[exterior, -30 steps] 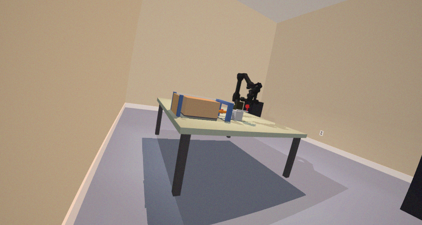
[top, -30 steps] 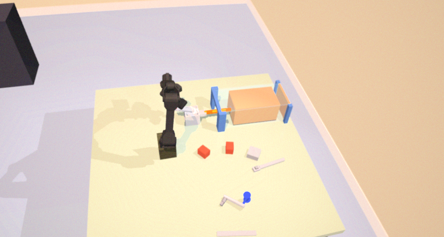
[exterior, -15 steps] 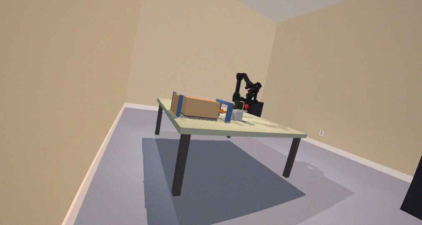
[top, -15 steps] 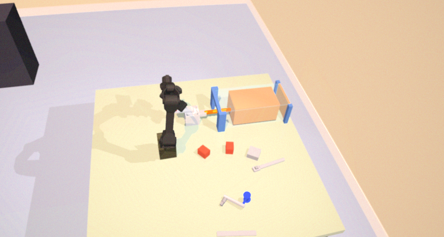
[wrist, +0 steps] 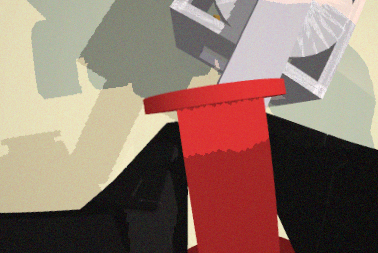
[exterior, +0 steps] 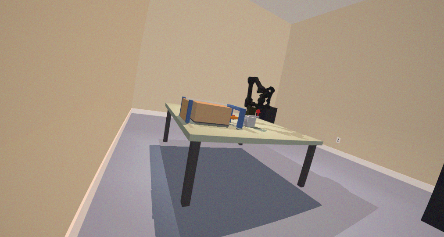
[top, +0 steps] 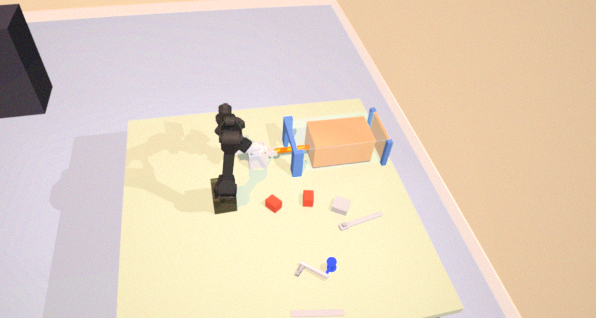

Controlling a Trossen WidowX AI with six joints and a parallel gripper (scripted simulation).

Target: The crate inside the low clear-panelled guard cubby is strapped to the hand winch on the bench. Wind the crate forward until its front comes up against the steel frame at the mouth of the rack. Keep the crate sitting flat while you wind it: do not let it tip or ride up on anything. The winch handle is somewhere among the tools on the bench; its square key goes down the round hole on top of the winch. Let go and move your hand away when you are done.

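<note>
My gripper tip is 2 cm short of the red-knobbed handle, 1 cm to the left of it and 3 cm above it. Round my gripper tip: winch: 7 cm ahead, 1 cm to the right, 10 cm below; red spool grip: 1 cm behind, 1 cm to the right; blue steel frame: 25 cm ahead, 3 cm below.
</note>
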